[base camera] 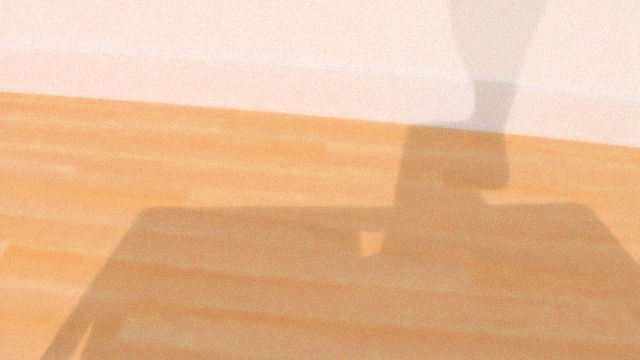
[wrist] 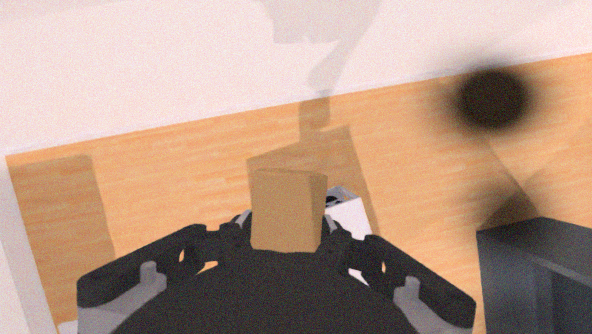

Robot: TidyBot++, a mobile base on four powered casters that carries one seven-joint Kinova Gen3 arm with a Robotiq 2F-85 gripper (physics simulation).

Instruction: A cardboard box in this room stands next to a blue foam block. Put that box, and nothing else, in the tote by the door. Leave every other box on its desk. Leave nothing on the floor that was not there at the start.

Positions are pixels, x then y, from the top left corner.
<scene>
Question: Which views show my gripper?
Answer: The wrist view only.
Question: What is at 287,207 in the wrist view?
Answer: A brown cardboard box.
</scene>
